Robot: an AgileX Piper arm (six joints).
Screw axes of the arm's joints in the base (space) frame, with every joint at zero. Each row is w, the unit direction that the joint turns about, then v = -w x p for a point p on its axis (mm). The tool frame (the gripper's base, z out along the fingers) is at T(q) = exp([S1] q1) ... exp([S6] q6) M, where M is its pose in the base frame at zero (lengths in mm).
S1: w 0 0 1 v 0 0 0
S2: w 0 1 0 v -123 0 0
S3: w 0 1 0 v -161.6 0 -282.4
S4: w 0.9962 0 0.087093 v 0 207.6 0
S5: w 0 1 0 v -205.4 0 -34.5
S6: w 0.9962 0 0.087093 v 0 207.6 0
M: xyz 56.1 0 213.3 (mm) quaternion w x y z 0.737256 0 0.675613 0
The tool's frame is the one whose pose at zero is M.
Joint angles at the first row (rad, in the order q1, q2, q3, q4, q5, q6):
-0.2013, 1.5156, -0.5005, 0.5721, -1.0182, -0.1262
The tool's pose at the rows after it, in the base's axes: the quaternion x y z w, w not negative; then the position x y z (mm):
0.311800, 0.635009, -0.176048, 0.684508, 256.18, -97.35, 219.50
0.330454, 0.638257, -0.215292, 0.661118, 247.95, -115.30, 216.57
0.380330, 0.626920, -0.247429, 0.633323, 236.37, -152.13, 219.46
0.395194, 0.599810, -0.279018, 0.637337, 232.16, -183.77, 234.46
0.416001, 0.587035, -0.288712, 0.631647, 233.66, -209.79, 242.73
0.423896, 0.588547, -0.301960, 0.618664, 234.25, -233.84, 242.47
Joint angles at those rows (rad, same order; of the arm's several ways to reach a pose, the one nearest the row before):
-0.2013, 1.5157, -0.5006, 0.6068, -1.0182, -0.1442
-0.2680, 1.5156, -0.5005, 0.6399, -0.9942, -0.2034
-0.4161, 1.5156, -0.5398, 0.6497, -0.9151, -0.2196
-0.5319, 1.5257, -0.6123, 0.6124, -0.8900, -0.2304
-0.6090, 1.5576, -0.6944, 0.6061, -0.8349, -0.2312
-0.6772, 1.6056, -0.7591, 0.5800, -0.7916, -0.2392

